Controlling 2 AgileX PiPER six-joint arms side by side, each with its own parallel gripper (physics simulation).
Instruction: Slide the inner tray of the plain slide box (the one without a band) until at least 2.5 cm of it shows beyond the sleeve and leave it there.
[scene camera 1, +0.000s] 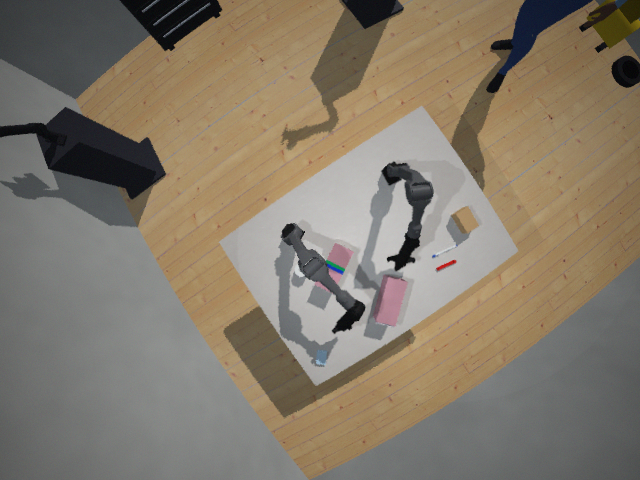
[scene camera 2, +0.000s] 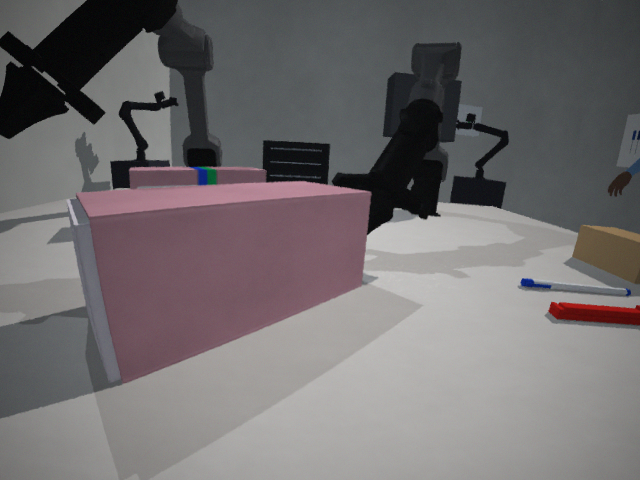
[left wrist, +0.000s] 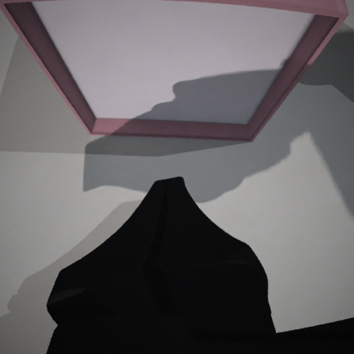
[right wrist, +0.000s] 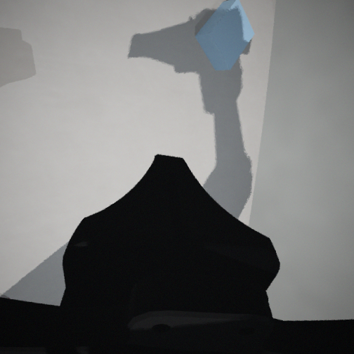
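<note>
The plain slide box's pink sleeve (scene camera 1: 392, 299) (scene camera 2: 232, 263) (left wrist: 172, 129) lies flat on the table. Its white inner tray (scene camera 2: 95, 304) (left wrist: 175, 55) shows as a thin strip beyond the sleeve's left end in scene camera 2. In the left wrist view the tray's end face sits recessed inside the sleeve's other end. My left gripper (scene camera 1: 398, 268) (scene camera 2: 373, 225) (left wrist: 172, 195) is shut and empty, close to that recessed end and apart from it. My right gripper (scene camera 1: 334, 331) (scene camera 2: 8, 135) (right wrist: 166, 173) is shut and empty, raised above the table, beyond the strip end.
The banded pink box (scene camera 1: 340, 253) (scene camera 2: 160, 177) lies under the right arm. A light-blue block (scene camera 1: 321, 357) (right wrist: 225, 39) lies near the table corner. A white-blue pen (scene camera 1: 445, 251) (scene camera 2: 584, 287), a red stick (scene camera 1: 446, 265) (scene camera 2: 594, 312) and a tan block (scene camera 1: 464, 219) (scene camera 2: 610, 249) lie at the right.
</note>
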